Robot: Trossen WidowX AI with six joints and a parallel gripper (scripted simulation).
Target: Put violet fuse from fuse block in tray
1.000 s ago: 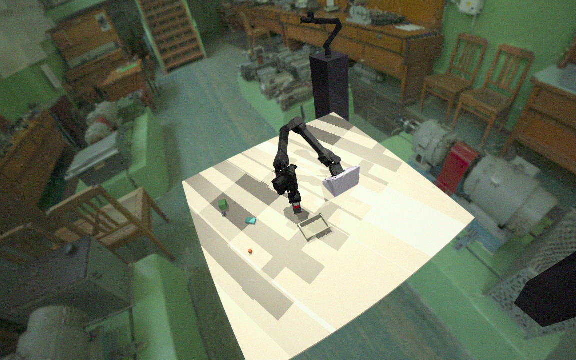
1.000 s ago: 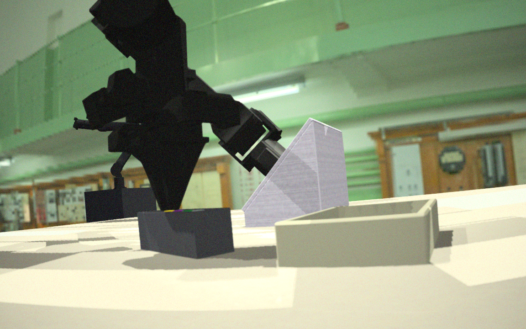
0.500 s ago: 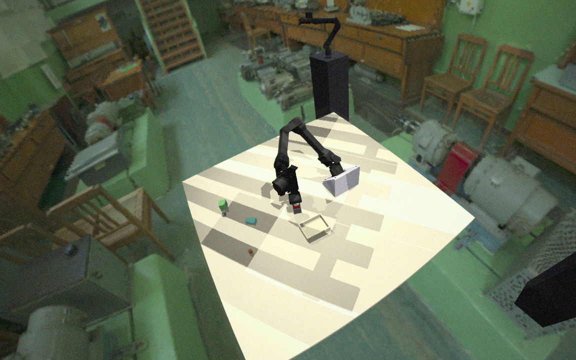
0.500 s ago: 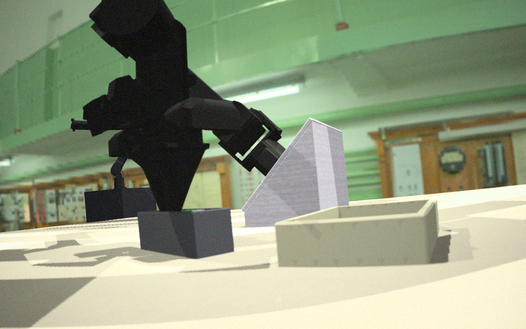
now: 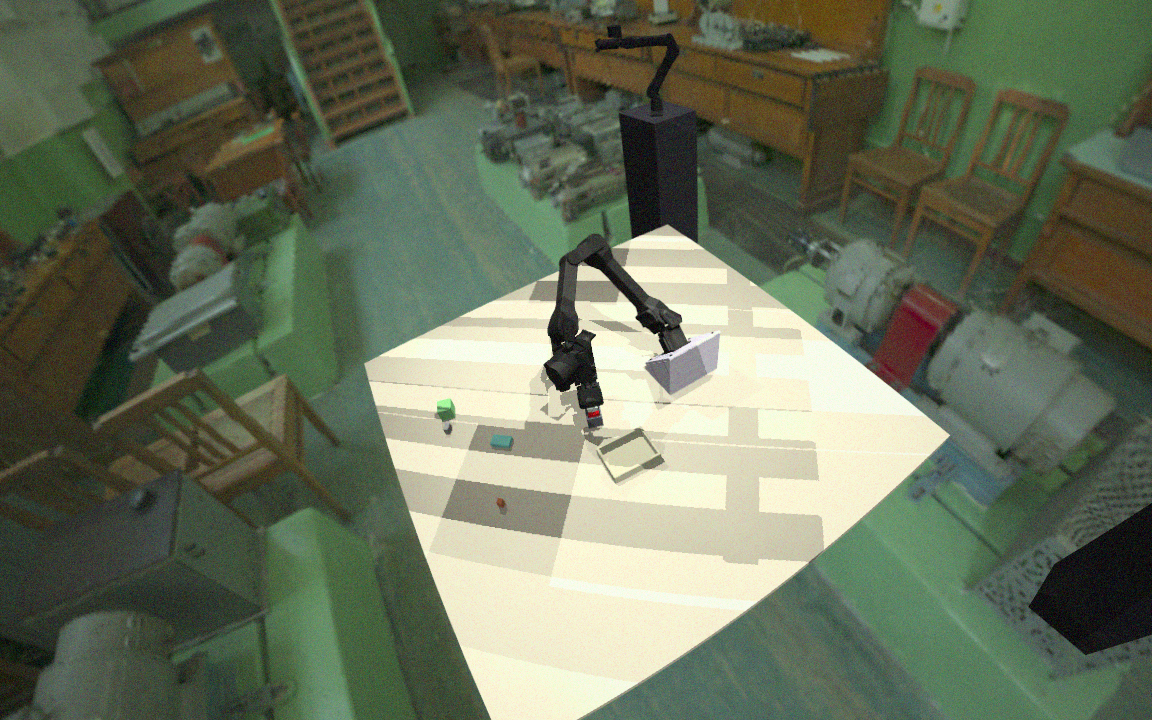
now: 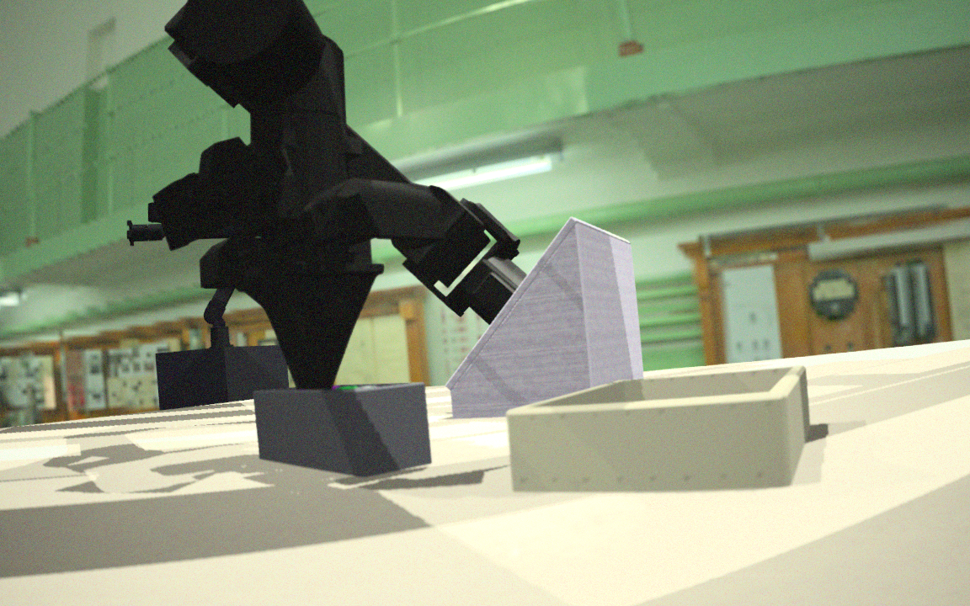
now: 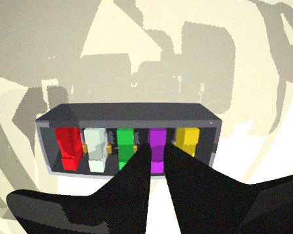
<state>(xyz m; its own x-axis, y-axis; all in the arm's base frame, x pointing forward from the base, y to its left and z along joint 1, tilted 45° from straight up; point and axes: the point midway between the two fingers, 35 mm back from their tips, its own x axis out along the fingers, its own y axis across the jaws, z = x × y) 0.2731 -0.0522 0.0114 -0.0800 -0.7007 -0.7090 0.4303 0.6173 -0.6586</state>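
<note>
The beige tray is 20 cm to the left of my gripper tip, 3 cm below it and 2 cm ahead of it. The rest, counted from my gripper tip: violet fuse: 1 cm below; then teal block: 26 cm ahead, 5 cm to the right, 3 cm below; then grey bit: 37 cm ahead, 19 cm to the right, 2 cm below.
</note>
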